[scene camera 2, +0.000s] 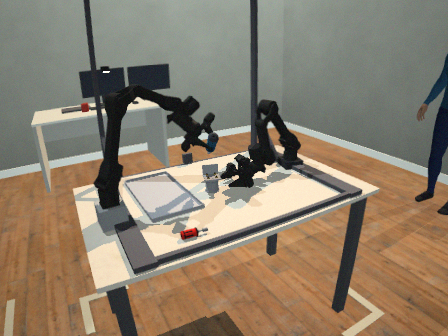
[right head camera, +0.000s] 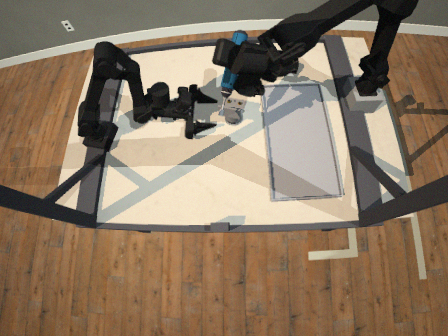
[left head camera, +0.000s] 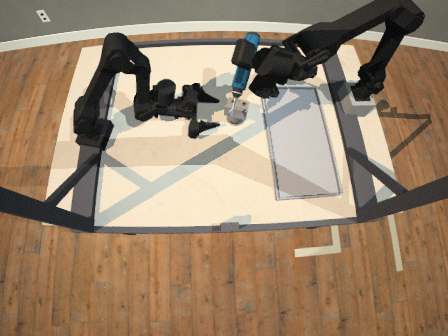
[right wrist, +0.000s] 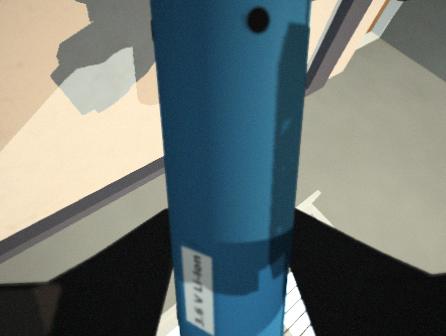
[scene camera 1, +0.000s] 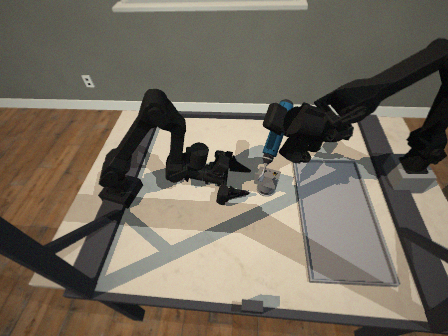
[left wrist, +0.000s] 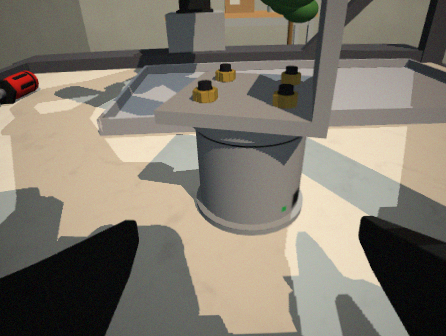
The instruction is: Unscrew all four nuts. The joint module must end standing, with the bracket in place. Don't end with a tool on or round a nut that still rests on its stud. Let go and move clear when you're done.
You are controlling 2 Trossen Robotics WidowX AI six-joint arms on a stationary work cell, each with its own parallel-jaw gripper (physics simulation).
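Frame: origin at the left arm's base, x up, y left, z back, level; millimetres.
Seen in the pictures: left gripper, fingertip midpoint: (scene camera 2: 223,182) (right head camera: 217,113) (left head camera: 219,112) (scene camera 1: 250,181) (left wrist: 248,229); right gripper, fingertip midpoint: (scene camera 2: 214,145) (right wrist: 228,218) (scene camera 1: 274,129); left arm's base, origin of the base link: (scene camera 2: 290,158) (right head camera: 97,133) (left head camera: 92,130) (scene camera 1: 119,186); right arm's base, origin of the base link: (scene camera 2: 109,203) (right head camera: 365,88) (left head camera: 360,93) (scene camera 1: 412,165) (left wrist: 195,12).
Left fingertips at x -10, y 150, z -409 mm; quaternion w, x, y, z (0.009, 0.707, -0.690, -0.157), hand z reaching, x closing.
Pixels of each thing's top centre, then the offset from my left fingertips to it.
- joint module, middle of its top: (left wrist: 251,73) (scene camera 1: 267,175) (scene camera 2: 211,174) dx +47, dy +7, dz -55 mm
- shallow grey tray, middle of its top: (left wrist: 300,78) (right head camera: 299,135) (scene camera 1: 336,210) (left head camera: 300,136) (scene camera 2: 160,191) dx -11, dy -23, dz -281 mm
- red tool, middle of its top: (left wrist: 2,79) (scene camera 2: 194,228) dx +2, dy +339, dz -201 mm
The joint module (left wrist: 250,175) (scene camera 1: 266,188) (scene camera 2: 212,186) stands upright on the table. The grey bracket (left wrist: 180,117) (scene camera 2: 210,170) sits on top, its tall plate at the right in the left wrist view. Four brass nuts show there around black studs: front left (left wrist: 205,94), back left (left wrist: 225,75), front right (left wrist: 285,99) and back right (left wrist: 290,78). My right gripper (right wrist: 228,218) is shut on the blue power screwdriver (right wrist: 225,125) (left head camera: 242,77) (scene camera 1: 272,144) (scene camera 2: 212,142), held slanted above the bracket; its tip's exact height is unclear. My left gripper (left head camera: 218,113) (scene camera 1: 249,181) (left wrist: 248,229) is open beside the module.
A shallow grey tray (left head camera: 305,145) (scene camera 1: 345,225) (scene camera 2: 162,195) lies right of the module in the left head view. A red tool (scene camera 2: 190,233) (left wrist: 21,85) lies near the table edge in scene camera 2. A dark frame (left head camera: 150,229) borders the table.
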